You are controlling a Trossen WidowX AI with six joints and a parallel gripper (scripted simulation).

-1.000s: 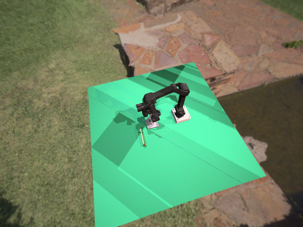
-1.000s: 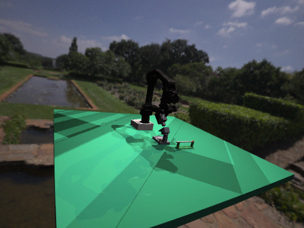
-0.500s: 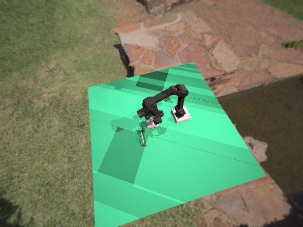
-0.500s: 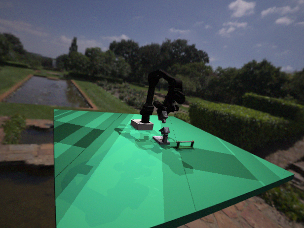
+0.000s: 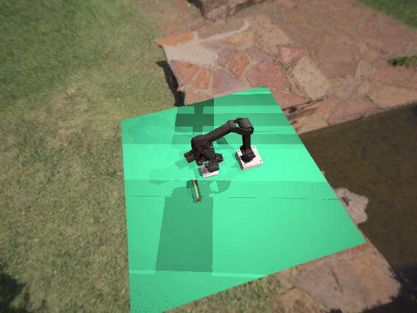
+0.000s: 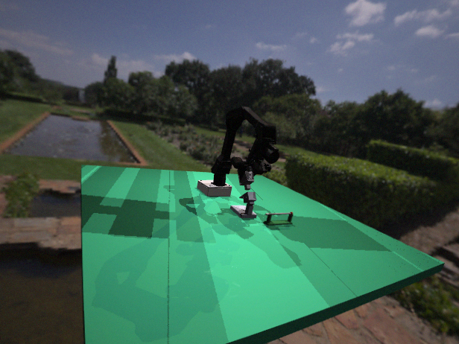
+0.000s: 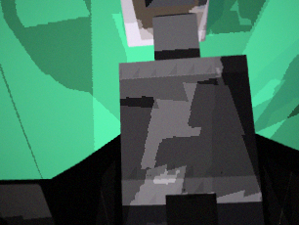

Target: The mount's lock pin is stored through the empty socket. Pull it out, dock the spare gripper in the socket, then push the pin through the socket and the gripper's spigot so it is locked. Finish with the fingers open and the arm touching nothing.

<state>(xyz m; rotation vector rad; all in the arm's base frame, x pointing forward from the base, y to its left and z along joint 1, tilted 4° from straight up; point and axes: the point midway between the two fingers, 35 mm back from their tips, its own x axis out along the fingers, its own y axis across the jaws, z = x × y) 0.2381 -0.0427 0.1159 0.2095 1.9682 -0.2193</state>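
My gripper tip is 18 cm short of the green cradle, 12 cm above it and 8 cm to the right of it. Also, from my gripper tip: grey mount (9 cm below, 6 cm ahead, 1 cm to the right); then spare gripper (1 cm ahead, 1 cm above).
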